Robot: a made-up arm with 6 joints. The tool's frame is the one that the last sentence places.
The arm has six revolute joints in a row. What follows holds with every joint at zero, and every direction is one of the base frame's. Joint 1 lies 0.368 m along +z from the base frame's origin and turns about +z. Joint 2 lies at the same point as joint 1 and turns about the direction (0, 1, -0.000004). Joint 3 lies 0.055 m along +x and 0.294 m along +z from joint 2 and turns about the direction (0, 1, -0.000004). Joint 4 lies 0.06 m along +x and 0.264 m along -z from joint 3 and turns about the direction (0, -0.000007, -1). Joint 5 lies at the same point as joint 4 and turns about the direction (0, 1, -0.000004). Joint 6 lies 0.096 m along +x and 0.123 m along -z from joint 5 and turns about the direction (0, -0.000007, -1). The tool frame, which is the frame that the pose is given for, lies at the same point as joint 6; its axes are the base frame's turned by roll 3.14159, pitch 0 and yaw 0 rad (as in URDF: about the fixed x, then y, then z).
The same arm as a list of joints. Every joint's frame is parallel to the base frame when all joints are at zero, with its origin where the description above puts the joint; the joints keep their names.
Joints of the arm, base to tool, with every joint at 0 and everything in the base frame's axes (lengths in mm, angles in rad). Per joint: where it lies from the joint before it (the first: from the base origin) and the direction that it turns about. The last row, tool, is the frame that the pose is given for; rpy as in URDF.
joint 1: xyz 0 0 368 axis 0 0 1
joint 2: xyz 0 0 0 axis 0 1 0
joint 3: xyz 55 0 294 axis 0 1 0
joint 4: xyz 60 0 -264 axis 0 0 -1
joint 5: xyz 0 0 0 axis 0 1 0
joint 6: xyz 96 0 -123 axis 0 0 -1
tool: xyz 0 0 0 rpy 3.1416 0 0

